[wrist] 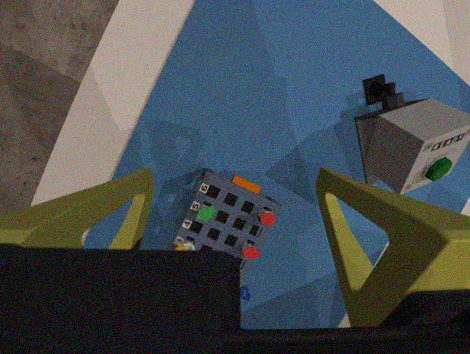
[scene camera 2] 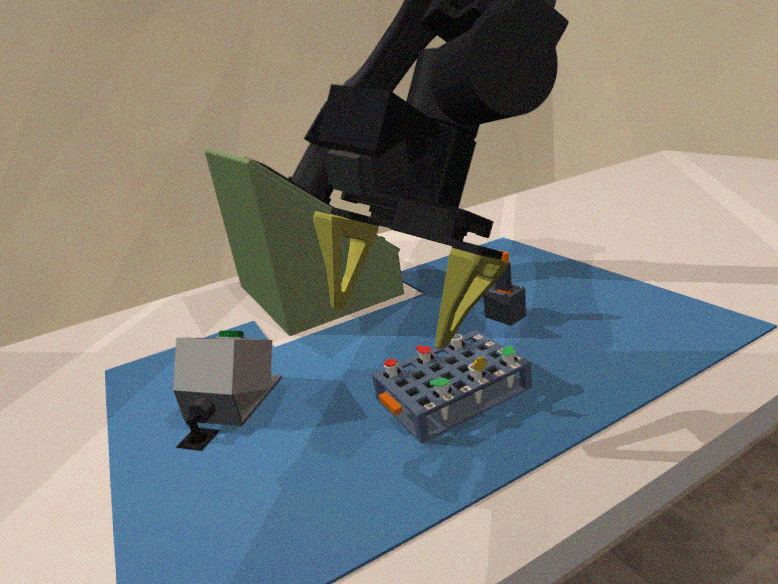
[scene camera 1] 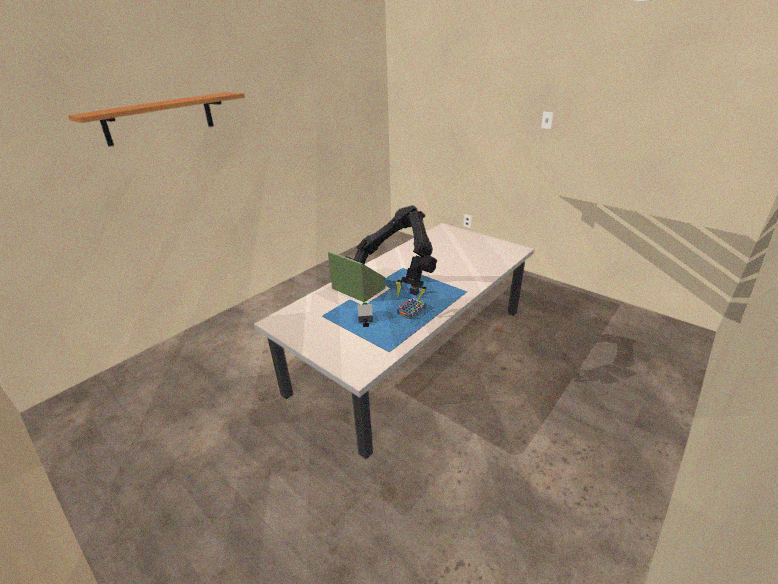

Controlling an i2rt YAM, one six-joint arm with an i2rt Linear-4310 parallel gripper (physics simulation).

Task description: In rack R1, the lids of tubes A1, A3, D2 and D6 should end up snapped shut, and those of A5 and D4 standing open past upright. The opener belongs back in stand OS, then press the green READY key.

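Frame: origin at the arm's base, x back, y right, z up, level; metres.
Seen in the pictures: gripper, fingertip midpoint: [wrist: 234, 176] [scene camera 2: 386, 327] [scene camera 1: 407, 299]; arm's base, origin of the base link: [scene camera 2: 304, 199] [scene camera 1: 357, 264].
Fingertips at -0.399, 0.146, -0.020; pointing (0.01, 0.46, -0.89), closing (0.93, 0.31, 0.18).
Offsets run from my fingertips to a thing's top centre, as dx, dy, dz. "*": to the spot under its first point. Level surfaces: height alone.
Rack R1 @(+0.028, -0.078, -0.061) [scene camera 1: 411, 308] [scene camera 2: 422, 422] [wrist: 221, 195] stands on the mat. Along its numbered side, the green-lidded tube at 5 @(+0.003, -0.049, -0.077) [scene camera 2: 439, 382] [wrist: 205, 213] and the green-lidded tube at the far end @(* -0.010, -0.124, -0.077) [scene camera 2: 508, 352] look closed. Between them, the yellow lid @(-0.013, -0.084, -0.064) [scene camera 2: 479, 363] stands raised. Opposite, two red lids @(* +0.060, -0.036, -0.075) [scene camera 2: 390, 363] [wrist: 251, 252] look down; a blue lid @(+0.061, -0.115, -0.065) [wrist: 244, 293] hangs open beside the rack. The opener @(+0.097, -0.236, -0.034) [scene camera 2: 507, 276] is upright in stand OS @(+0.097, -0.236, -0.079) [scene camera 2: 505, 306], partly behind a finger. The green READY key @(+0.196, +0.081, -0.035) [scene camera 2: 231, 333] [wrist: 438, 169] tops a grey box. My gripper [scene camera 1: 409, 297] [scene camera 2: 390, 326] [wrist: 234, 176] is open and empty above the rack's far side.
The grey box @(* +0.174, +0.109, -0.066) [scene camera 1: 365, 312] [scene camera 2: 204, 364] [wrist: 425, 120] stands left of the rack in the second scene view, with a small black fixture @(* +0.152, +0.136, -0.113) [scene camera 2: 197, 436] [wrist: 377, 90] beside it. A tall green wedge-shaped panel [scene camera 1: 348, 276] [scene camera 2: 263, 251] rises behind the blue mat @(dz -0.119) [scene camera 2: 251, 502] [wrist: 215, 75].
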